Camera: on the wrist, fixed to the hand. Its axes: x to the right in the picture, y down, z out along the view.
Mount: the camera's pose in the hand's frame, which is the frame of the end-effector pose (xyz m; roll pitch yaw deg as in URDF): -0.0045 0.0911 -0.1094 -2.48 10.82 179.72
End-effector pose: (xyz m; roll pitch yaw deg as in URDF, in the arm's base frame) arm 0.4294 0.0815 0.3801 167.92 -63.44 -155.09
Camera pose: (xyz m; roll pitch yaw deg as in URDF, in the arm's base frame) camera 0.5056 0.1899 0.4324 -173.17 52.75 21.63
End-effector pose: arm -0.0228 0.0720 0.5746 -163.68 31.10 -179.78
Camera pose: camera -0.0604 0.1900 0.6449 158.63 -41.33 4.60
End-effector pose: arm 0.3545 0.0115 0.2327 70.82 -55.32 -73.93
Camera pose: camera 0.4704 0.0904 0.2575 -89.34 57.16 86.81
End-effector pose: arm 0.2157 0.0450 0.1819 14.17 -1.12 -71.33
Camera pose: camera 0.3238 0.0846 0.0981 -16.95 11.54 105.71
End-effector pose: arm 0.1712 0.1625 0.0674 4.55 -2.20 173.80
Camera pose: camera 0.1610 0.0635 -0.0345 -7.16 12.96 -7.36
